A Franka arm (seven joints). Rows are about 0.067 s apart.
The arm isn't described. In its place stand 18 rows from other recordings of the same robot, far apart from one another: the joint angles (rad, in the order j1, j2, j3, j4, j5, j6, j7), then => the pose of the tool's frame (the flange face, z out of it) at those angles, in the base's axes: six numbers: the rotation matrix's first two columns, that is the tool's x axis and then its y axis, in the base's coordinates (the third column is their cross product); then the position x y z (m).
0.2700 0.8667 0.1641 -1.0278 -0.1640 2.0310 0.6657 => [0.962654 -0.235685 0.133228 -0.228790 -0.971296 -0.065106 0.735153 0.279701 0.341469]
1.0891 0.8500 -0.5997 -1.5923 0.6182 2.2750 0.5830 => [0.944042 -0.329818 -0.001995 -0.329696 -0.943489 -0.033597 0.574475 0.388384 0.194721]
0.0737 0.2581 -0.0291 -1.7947 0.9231 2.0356 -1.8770 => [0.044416 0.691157 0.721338 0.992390 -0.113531 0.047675 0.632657 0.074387 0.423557]
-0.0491 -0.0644 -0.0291 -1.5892 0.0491 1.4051 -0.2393 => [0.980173 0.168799 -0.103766 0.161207 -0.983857 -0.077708 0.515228 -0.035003 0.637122]
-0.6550 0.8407 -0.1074 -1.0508 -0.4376 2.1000 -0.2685 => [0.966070 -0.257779 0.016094 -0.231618 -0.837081 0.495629 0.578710 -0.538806 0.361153]
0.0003 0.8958 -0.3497 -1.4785 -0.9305 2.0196 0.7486 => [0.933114 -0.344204 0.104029 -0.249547 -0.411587 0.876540 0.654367 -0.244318 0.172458]
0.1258 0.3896 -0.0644 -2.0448 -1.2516 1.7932 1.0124 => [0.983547 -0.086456 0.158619 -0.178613 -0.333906 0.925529 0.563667 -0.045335 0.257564]
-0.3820 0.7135 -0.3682 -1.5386 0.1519 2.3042 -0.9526 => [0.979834 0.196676 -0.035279 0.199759 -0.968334 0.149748 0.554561 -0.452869 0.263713]
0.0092 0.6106 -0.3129 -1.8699 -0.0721 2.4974 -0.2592 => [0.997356 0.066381 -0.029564 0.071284 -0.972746 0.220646 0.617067 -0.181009 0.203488]
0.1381 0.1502 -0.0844 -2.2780 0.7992 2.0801 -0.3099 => [0.959719 -0.071322 -0.271759 -0.220362 -0.791122 -0.570584 0.497659 0.062767 0.275943]
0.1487 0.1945 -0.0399 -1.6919 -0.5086 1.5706 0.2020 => [0.975167 -0.070758 -0.209864 0.050655 -0.851211 0.522373 0.589322 0.013460 0.470655]
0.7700 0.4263 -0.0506 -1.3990 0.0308 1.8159 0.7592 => [0.998998 -0.042959 -0.012558 -0.042967 -0.999076 -0.000347 0.509831 0.457704 0.462233]
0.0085 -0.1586 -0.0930 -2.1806 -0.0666 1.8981 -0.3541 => [0.947764 0.290141 -0.132521 0.292625 -0.956227 -0.000769 0.485115 -0.047087 0.447543]
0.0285 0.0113 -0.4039 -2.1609 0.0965 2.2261 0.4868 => [0.606328 -0.795132 0.011461 -0.791252 -0.604681 -0.091007 0.506425 -0.196024 0.397301]
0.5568 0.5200 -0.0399 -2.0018 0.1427 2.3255 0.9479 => [0.842679 -0.512195 -0.165979 -0.497639 -0.858610 0.123063 0.506833 0.291049 0.179761]
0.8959 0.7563 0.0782 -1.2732 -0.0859 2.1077 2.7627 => [-0.196805 -0.978230 -0.065826 -0.978383 0.200298 -0.051460 0.439133 0.612802 0.311503]
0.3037 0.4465 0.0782 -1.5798 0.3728 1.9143 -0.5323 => [0.731016 0.679233 0.065255 0.648148 -0.661281 -0.377640 0.614315 0.267518 0.377425]
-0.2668 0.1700 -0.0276 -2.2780 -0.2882 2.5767 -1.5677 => [0.071491 0.979970 -0.185870 0.993027 -0.052417 0.105590 0.522171 -0.153235 0.292694]
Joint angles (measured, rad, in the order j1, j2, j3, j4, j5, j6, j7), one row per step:
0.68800 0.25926 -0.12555 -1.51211 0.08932 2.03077 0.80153
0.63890 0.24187 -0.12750 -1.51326 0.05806 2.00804 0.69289
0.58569 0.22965 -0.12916 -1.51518 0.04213 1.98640 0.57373
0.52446 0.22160 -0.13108 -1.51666 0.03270 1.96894 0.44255
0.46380 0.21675 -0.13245 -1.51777 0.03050 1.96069 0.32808
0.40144 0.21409 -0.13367 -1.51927 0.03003 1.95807 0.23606
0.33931 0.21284 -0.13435 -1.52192 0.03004 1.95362 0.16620
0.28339 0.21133 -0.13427 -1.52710 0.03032 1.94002 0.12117
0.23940 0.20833 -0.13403 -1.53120 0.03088 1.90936 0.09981
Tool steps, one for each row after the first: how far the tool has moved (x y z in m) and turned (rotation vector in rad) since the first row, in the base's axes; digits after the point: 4 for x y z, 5 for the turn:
0.0141 -0.0333 0.0083 -0.04984 -0.02667 0.06080
0.0280 -0.0682 0.0129 -0.09242 -0.03906 0.12490
0.0428 -0.1075 0.0155 -0.13172 -0.04682 0.19140
0.0561 -0.1459 0.0172 -0.15877 -0.05338 0.24145
0.0681 -0.1855 0.0179 -0.17921 -0.05792 0.26775
0.0774 -0.2252 0.0169 -0.19509 -0.05424 0.27371
0.0826 -0.2611 0.0138 -0.20503 -0.03621 0.26360
0.0830 -0.2896 0.0104 -0.20808 -0.00211 0.24408

